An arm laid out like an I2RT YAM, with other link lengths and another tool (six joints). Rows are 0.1 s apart.
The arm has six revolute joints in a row. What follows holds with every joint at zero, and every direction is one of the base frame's. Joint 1 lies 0.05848 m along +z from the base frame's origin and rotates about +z. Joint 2 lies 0.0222 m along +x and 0.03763 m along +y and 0.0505 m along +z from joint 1 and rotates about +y. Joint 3 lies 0.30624 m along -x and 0.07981 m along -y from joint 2 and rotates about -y. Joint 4 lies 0.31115 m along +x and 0.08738 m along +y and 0.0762 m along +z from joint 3 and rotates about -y. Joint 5 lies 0.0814 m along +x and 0.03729 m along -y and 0.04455 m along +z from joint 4 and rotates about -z. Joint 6 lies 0.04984 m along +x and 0.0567 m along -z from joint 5 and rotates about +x. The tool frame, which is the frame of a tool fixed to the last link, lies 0.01 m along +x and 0.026 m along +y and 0.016 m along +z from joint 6; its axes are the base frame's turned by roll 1.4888, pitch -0.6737 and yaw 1.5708 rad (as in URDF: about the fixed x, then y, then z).
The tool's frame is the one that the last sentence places.
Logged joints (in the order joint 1, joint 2, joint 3, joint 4, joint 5, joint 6), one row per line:
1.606, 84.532, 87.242, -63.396, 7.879, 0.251
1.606, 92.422, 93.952, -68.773, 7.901, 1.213
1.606, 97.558, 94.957, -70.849, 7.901, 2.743
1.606, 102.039, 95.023, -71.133, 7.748, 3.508
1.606, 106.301, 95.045, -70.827, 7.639, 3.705
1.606, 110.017, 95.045, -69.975, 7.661, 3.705
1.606, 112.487, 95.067, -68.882, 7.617, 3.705
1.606, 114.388, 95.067, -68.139, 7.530, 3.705
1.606, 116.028, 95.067, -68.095, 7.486, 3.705
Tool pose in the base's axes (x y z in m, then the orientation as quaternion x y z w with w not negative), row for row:
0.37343, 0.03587, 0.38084, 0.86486, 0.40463, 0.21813, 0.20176
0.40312, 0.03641, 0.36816, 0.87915, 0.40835, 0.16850, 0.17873
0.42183, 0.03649, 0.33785, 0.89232, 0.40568, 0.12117, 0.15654
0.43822, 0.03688, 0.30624, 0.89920, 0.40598, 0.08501, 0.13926
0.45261, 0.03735, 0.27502, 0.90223, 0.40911, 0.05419, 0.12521
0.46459, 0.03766, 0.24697, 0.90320, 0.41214, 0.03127, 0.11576
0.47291, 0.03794, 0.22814, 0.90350, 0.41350, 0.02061, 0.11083
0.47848, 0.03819, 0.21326, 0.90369, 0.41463, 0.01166, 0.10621
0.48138, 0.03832, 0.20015, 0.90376, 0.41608, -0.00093, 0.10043
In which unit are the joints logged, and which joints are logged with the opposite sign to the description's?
The joints are logged in degrees. Opposite sign: none.
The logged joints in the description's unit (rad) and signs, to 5 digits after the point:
0.02803, 1.47536, 1.52266, -1.10647, 0.13751, 0.00438
0.02803, 1.61307, 1.63977, -1.20032, 0.13790, 0.02117
0.02803, 1.70271, 1.65731, -1.23655, 0.13790, 0.04787
0.02803, 1.78092, 1.65846, -1.24151, 0.13523, 0.06123
0.02803, 1.85530, 1.65885, -1.23616, 0.13333, 0.06466
0.02803, 1.92016, 1.65885, -1.22129, 0.13371, 0.06466
0.02803, 1.96327, 1.65923, -1.20222, 0.13294, 0.06466
0.02803, 1.99645, 1.65923, -1.18925, 0.13142, 0.06466
0.02803, 2.02507, 1.65923, -1.18848, 0.13066, 0.06466

